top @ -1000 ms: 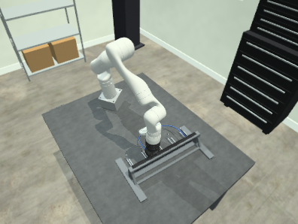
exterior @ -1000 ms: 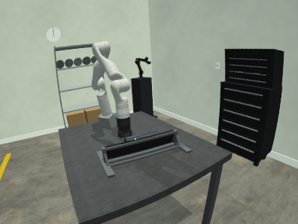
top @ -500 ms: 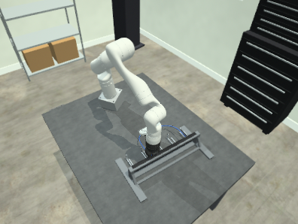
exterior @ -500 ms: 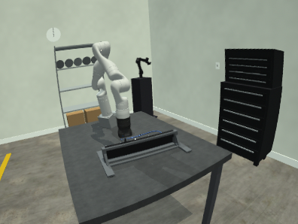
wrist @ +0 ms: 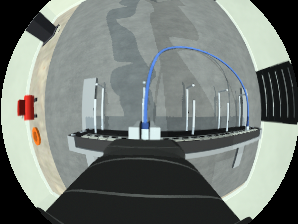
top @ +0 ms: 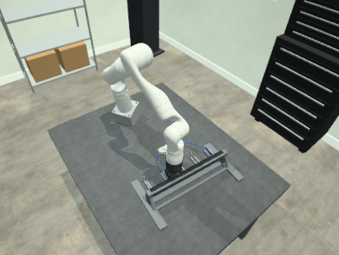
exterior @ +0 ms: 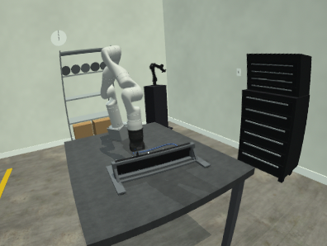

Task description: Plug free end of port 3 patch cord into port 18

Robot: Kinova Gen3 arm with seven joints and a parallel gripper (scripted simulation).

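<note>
My hand is 10 mm short of the plug and 10 mm above it.
</note>
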